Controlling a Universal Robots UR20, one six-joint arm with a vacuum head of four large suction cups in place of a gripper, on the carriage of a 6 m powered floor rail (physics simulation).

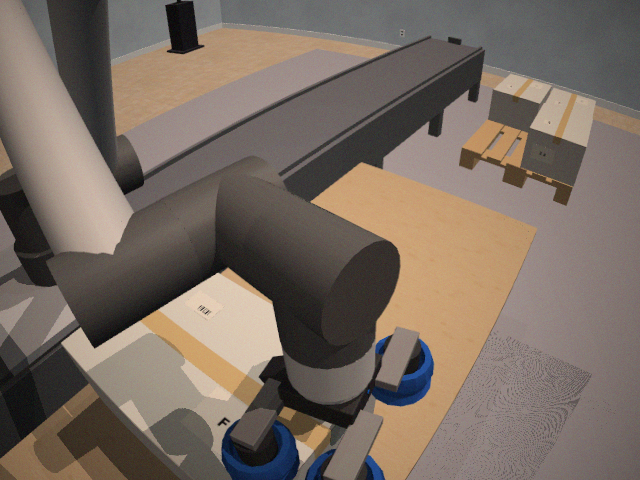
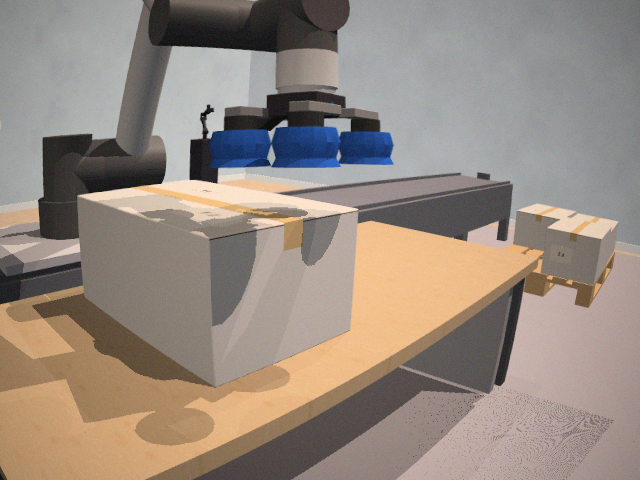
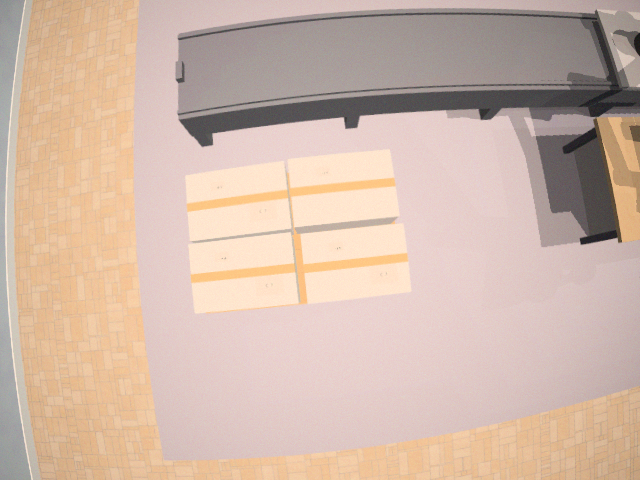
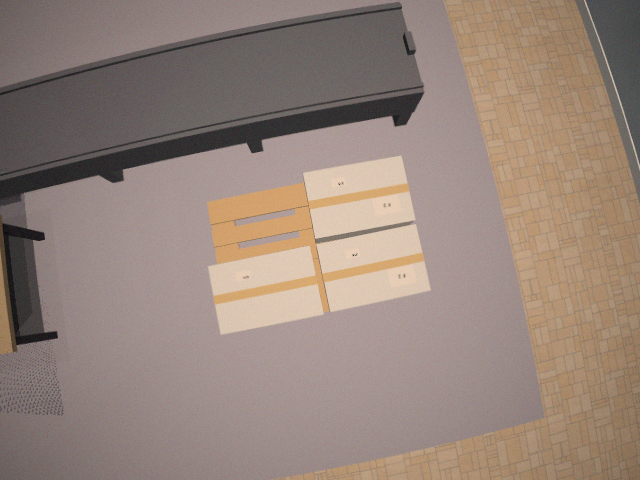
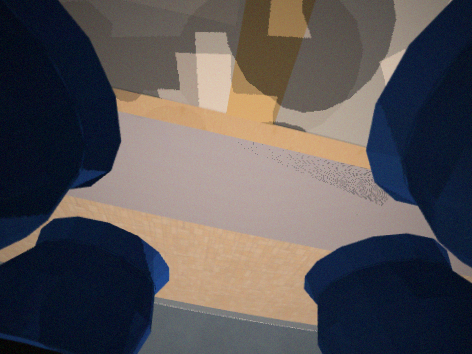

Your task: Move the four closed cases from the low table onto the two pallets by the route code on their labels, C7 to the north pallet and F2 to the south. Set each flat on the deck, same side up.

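Seen in the pictures: end effector, tool point: (image 5: 238,214); arm's base, origin of the base link: (image 2: 69,231).
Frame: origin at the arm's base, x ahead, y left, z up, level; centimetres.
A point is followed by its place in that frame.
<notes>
A white case (image 1: 248,330) @(z 22.7, x 90.1, y 10.1 cm) (image 2: 155,273) @(z 12.7, x 99.0, y -19.6 cm) (image 5: 212,80) @(z 22.7, x 113.5, y -4.7 cm) with tan tape stands upright on the low table (image 1: 454,248) @(z -4.0, x 106.2, y 88.8 cm) (image 2: 423,268) @(z -4.0, x 103.4, y 72.6 cm). An F shows on its top label, the rest hidden. My suction gripper (image 1: 330,408) @(z 32.9, x 118.4, y -0.4 cm) (image 2: 306,147) (image 5: 236,200) @(z 32.9, x 118.4, y -0.4 cm) is open and empty, its blue cups above and apart from the case, towards its front taped edge. The south pallet (image 1: 480,139) @(z -42.6, x 66.9, y 258.2 cm) (image 4: 255,203) @(z -42.6, x 67.0, y 266.3 cm) bears three flat cases (image 4: 330,222) @(z -16.4, x 91.4, y 307.9 cm) (image 4: 369,293) @(z -17.7, x 133.8, y 321.2 cm) (image 4: 268,310) @(z -13.4, x 132.1, y 265.8 cm); two top labels read F2. The north pallet (image 3: 300,279) @(z -44.8, x 125.3, y -257.3 cm) bears four flat cases (image 3: 237,222) @(z -14.8, x 91.9, y -286.9 cm) (image 3: 341,204) @(z -12.9, x 89.0, y -229.9 cm) (image 3: 242,299) @(z -12.7, x 133.6, y -287.9 cm) (image 3: 351,284) @(z -18.6, x 131.9, y -229.3 cm).
The long dark rail (image 1: 361,93) (image 2: 429,196) (image 3: 387,56) (image 4: 232,82) runs behind the table and pallets. Bare deck slats show at the south pallet's rail-side corner nearest the table. A black pedestal (image 1: 181,25) stands beyond the rail.
</notes>
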